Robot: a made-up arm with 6 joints. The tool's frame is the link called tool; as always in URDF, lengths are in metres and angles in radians. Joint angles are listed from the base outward. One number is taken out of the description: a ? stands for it. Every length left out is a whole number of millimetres.
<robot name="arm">
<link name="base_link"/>
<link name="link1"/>
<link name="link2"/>
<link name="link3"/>
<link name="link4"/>
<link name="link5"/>
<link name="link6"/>
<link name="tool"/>
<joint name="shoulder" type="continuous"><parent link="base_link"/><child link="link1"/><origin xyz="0.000 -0.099 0.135" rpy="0.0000 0.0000 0.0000"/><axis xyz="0 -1 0"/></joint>
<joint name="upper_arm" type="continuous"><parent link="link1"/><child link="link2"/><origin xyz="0.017 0.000 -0.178" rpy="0.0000 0.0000 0.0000"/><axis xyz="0 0 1"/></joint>
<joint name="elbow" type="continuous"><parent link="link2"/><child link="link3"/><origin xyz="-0.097 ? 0.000" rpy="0.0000 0.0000 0.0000"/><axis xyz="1 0 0"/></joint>
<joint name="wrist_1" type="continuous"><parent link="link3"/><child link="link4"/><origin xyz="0.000 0.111 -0.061" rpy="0.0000 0.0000 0.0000"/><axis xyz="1 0 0"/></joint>
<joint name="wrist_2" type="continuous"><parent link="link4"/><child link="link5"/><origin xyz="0.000 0.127 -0.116" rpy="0.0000 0.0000 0.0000"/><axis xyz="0 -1 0"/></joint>
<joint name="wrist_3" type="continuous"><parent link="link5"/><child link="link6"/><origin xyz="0.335 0.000 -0.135" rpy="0.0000 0.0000 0.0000"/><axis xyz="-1 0 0"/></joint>
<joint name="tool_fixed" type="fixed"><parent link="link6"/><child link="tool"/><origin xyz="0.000 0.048 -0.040" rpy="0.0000 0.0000 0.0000"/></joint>
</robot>
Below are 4 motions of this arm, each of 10 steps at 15 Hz.
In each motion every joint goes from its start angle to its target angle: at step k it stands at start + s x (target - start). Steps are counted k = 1, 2, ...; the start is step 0. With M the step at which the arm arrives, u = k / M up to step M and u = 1 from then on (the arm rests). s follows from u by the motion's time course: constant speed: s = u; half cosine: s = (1 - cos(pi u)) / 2; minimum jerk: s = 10 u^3 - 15 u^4 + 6 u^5.
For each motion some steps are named. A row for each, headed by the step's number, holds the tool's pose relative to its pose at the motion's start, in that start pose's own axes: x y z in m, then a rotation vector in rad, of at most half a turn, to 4 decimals.
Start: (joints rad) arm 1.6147 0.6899 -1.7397 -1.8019 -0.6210 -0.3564
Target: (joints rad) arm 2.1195 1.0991 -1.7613 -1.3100 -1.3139 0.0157
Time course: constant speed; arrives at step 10
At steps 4, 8, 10:
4: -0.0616 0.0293 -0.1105 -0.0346 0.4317 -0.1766
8: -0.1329 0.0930 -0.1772 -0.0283 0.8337 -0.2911
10: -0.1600 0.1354 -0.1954 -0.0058 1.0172 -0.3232

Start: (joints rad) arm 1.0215 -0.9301 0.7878 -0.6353 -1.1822 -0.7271
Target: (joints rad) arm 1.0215 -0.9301 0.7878 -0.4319 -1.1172 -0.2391
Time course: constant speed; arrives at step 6
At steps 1, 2, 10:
1: -0.0047 0.0127 -0.0099 -0.0683 0.0115 0.0311
2: -0.0098 0.0252 -0.0192 -0.1362 0.0203 0.0630
10: -0.0337 0.0731 -0.0511 -0.4033 0.0291 0.1958

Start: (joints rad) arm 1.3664 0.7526 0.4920 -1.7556 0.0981 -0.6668
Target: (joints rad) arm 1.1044 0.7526 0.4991 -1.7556 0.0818 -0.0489
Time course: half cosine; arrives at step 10
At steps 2, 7, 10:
2: -0.0075 0.0075 -0.0037 -0.0396 0.0150 0.0083
7: -0.0662 0.0592 -0.0197 -0.3293 0.1078 0.0952
10: -0.0843 0.0732 -0.0208 -0.4144 0.1283 0.1288

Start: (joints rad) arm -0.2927 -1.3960 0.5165 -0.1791 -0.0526 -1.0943
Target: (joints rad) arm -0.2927 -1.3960 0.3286 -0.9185 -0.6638 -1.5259
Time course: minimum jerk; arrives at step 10
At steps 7, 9, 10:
7: -0.0862 -0.2988 0.2178 -0.3948 -0.0847 -0.5245
9: -0.1102 -0.3227 0.2866 -0.4613 -0.1637 -0.6122
10: -0.1116 -0.3237 0.2905 -0.4649 -0.1686 -0.6168

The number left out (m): -0.061
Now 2 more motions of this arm.
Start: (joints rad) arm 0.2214 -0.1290 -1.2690 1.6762 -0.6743 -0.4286
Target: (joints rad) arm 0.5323 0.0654 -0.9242 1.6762 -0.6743 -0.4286
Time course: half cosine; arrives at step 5
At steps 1, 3, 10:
1: 0.0065 0.0261 0.0023 0.0104 0.0014 0.0493
3: 0.0128 0.1714 0.0151 0.0538 0.0271 0.3326
10: -0.0074 0.2495 0.0205 0.0658 0.0578 0.5009

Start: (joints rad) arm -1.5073 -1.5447 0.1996 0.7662 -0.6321 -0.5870
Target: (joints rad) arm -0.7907 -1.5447 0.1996 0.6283 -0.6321 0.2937
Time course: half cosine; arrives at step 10
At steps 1, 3, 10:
1: -0.0001 0.0072 -0.0059 -0.0104 0.0045 0.0074
3: -0.0038 0.0623 -0.0463 -0.0871 0.0328 0.0652
10: -0.0696 0.3272 -0.1507 -0.4135 0.0401 0.3508

